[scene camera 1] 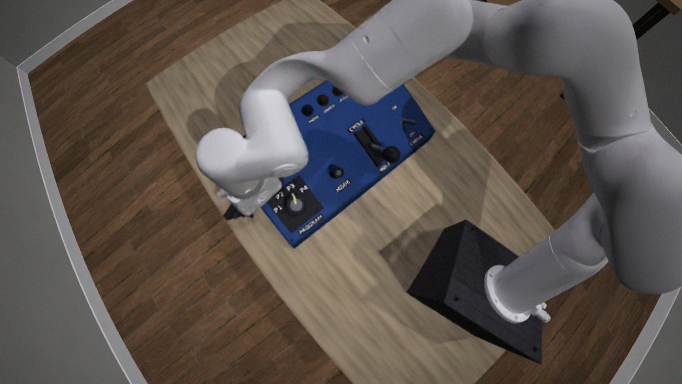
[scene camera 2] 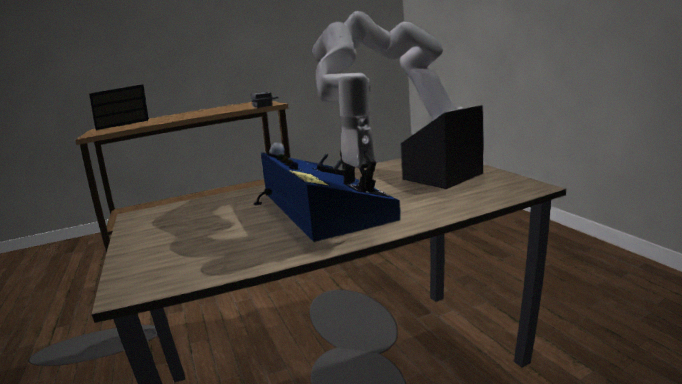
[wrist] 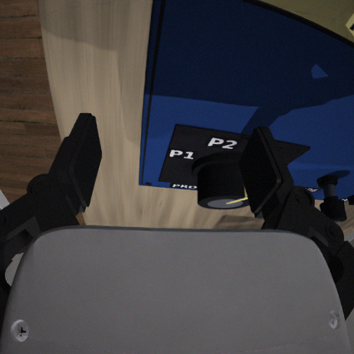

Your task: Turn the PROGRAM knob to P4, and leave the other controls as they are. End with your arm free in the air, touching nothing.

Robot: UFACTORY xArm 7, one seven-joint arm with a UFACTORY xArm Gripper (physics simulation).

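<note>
The black PROGRAM knob is at the near left corner of the blue control panel. In scene camera 1 its yellow pointer line is directed at P3. My gripper is open and empty, low over the PROGRAM end of the panel. In the wrist view the knob lies between the fingers' lines, close to the right finger, which overlaps the knob's right edge and hides P3 and P4. I cannot tell whether they touch. The left finger is well left of the knob, over the table beside the panel.
The MODE control stands right of the knob. Beyond it are the CYCLE lever, near its HOLD end, and the CHECK toggle. Round buttons line the far side. The arm's black base block stands on the table.
</note>
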